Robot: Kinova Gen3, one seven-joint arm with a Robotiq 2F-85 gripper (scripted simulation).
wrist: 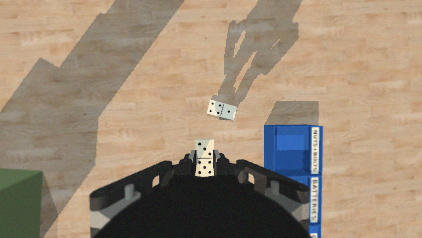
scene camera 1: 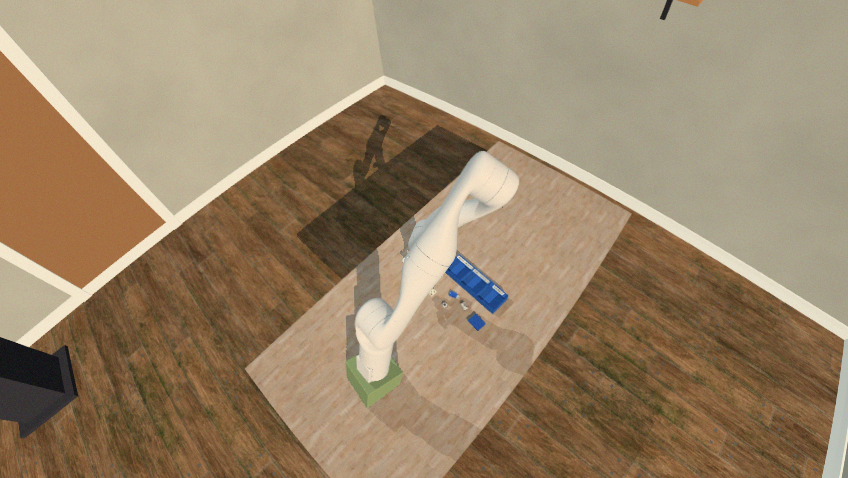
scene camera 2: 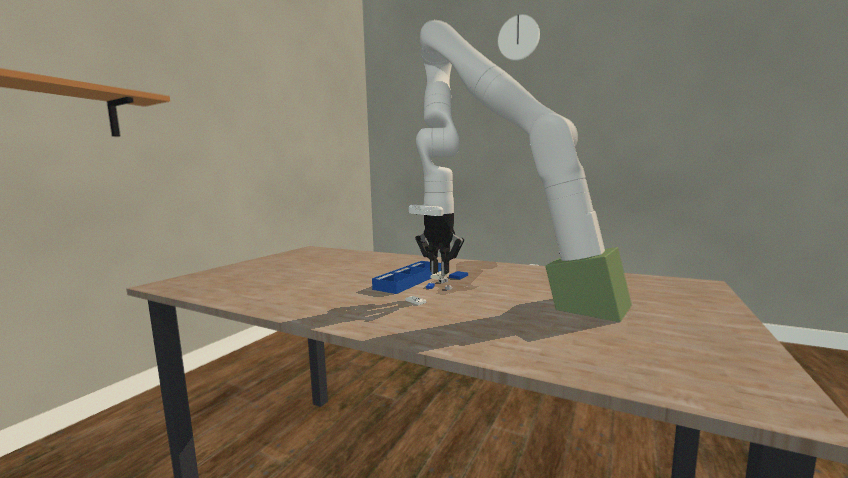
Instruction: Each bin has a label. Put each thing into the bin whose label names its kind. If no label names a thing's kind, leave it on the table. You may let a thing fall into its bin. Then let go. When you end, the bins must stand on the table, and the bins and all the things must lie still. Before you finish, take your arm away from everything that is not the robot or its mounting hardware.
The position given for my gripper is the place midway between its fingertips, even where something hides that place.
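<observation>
My gripper (scene camera 2: 439, 274), visible in the wrist view (wrist: 204, 156) too.
</observation>
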